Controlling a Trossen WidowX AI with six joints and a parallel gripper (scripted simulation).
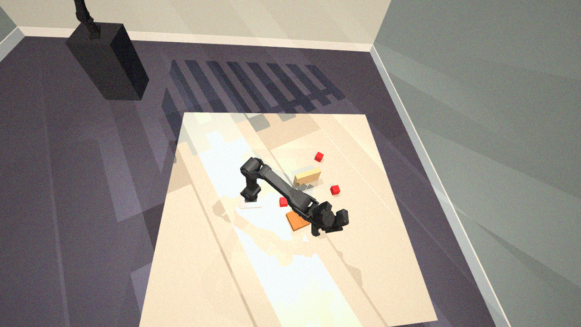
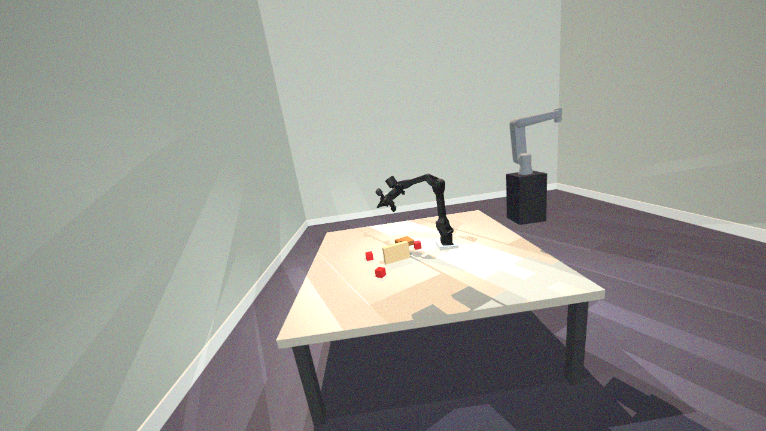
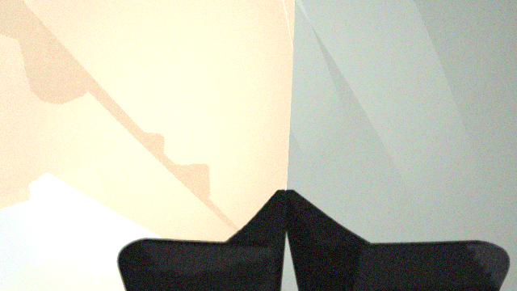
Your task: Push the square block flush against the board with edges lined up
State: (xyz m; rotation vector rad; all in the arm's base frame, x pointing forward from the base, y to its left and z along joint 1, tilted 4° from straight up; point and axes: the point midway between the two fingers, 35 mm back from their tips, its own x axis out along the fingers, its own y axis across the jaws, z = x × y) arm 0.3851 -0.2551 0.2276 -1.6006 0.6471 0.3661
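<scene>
The tan board lies 37 cm to the left of my gripper tip, 19 cm below it and 8 cm behind it. From my gripper tip the other things lie so: square block: 23 cm below, 15 cm behind, 13 cm to the left.
</scene>
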